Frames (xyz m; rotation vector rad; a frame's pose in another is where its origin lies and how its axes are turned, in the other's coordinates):
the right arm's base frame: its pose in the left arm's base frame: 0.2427 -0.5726 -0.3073 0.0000 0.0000 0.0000
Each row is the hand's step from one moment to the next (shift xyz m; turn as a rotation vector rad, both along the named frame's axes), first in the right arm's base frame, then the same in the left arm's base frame.
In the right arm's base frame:
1: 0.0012 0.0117 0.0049 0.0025 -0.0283 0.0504
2: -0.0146 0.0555 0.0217 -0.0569 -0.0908 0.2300
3: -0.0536 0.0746 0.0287 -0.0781 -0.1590 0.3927
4: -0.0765 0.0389 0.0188 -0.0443 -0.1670 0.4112
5: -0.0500 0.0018 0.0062 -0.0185 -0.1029 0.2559
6: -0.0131 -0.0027 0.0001 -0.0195 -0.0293 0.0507
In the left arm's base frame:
1: 0.0012 0.0117 0.0049 0.0025 -0.0283 0.0504
2: -0.0146 0.0555 0.0217 -0.0569 -0.0908 0.2300
3: -0.0536 0.0746 0.0287 -0.0781 -0.1590 0.3927
4: -0.0765 0.0389 0.0188 -0.0443 -0.1670 0.4112
5: -0.0500 0.0018 0.0062 -0.0185 -0.1029 0.2559
6: -0.0131 -0.0027 0.0001 -0.0195 -0.0293 0.0507

